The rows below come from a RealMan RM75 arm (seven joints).
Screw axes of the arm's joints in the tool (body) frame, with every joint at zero. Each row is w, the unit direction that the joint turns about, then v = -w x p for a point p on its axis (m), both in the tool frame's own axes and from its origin. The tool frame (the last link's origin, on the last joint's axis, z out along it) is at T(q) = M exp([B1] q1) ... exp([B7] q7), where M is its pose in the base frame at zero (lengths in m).
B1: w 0 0 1 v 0 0 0
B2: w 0 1 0 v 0.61 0 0
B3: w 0 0 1 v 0 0 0
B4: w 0 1 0 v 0.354 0 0
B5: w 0 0 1 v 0 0 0
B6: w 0 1 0 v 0.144 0 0
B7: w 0 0 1 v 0 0 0
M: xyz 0 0 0.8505 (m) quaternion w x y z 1 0 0 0
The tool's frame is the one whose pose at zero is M.
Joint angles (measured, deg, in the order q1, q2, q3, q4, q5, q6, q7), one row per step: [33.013 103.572 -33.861 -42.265 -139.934 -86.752 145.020]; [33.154 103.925 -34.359 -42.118 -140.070 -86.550 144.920]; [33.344 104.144 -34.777 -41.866 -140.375 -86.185 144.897]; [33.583 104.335 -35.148 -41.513 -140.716 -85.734 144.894]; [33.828 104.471 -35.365 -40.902 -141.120 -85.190 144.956]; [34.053 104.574 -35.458 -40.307 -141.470 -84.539 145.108]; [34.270 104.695 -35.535 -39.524 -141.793 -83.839 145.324]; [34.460 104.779 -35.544 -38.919 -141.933 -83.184 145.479]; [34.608 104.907 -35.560 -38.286 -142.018 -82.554 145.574]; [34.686 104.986 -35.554 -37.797 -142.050 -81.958 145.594]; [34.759 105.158 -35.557 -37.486 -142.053 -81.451 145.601]
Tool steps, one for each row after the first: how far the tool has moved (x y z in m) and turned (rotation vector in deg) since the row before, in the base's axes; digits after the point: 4 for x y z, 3 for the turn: [-0.0009 0.0003 -0.0042 -0.595 -0.127 0.207]; [-0.0002 0.0006 -0.0032 -0.450 -0.323 0.043]; [-0.0002 0.0009 -0.0031 -0.395 -0.331 -0.004]; [0.0006 0.0006 -0.0032 -0.331 -0.220 -0.258]; [0.0008 0.0008 -0.0025 -0.072 -0.177 -0.363]; [0.0011 0.0005 -0.0033 -0.115 -0.030 -0.526]; [0.0006 0.0009 -0.0023 0.104 0.014 -0.353]; [0.0007 0.0005 -0.0028 0.049 0.094 -0.337]; [0.0009 0.0004 -0.0018 0.161 0.013 -0.247]; [0.0003 0.0005 -0.0021 0.142 0.045 -0.127]
